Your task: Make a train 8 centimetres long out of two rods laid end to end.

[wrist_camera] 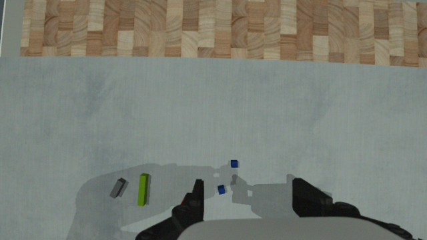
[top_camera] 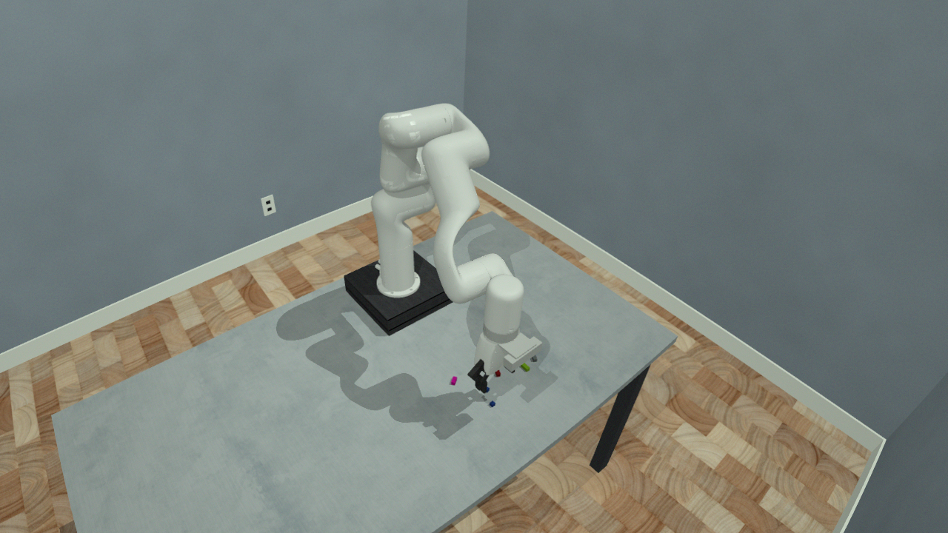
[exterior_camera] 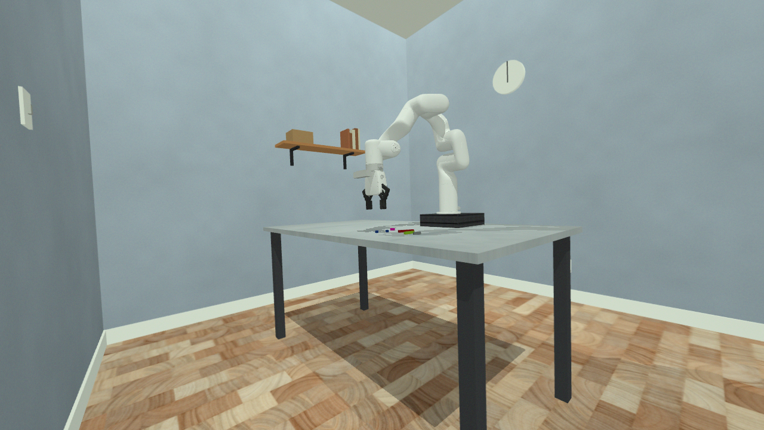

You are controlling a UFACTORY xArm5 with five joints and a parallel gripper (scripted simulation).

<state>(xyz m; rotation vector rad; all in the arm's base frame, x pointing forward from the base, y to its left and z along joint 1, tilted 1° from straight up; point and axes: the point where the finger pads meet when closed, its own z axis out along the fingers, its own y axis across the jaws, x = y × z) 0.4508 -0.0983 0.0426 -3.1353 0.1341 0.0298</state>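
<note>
Now: hand 80 mm past the red rod, 100 mm to the right of it and 110 mm above it. The rest, counted from my hand: lime rod 30 mm behind, 150 mm to the left, 110 mm below; then magenta rod 120 mm behind, 10 mm to the right, 110 mm below; then grey rod 20 mm behind, 200 mm to the left, 110 mm below.
</note>
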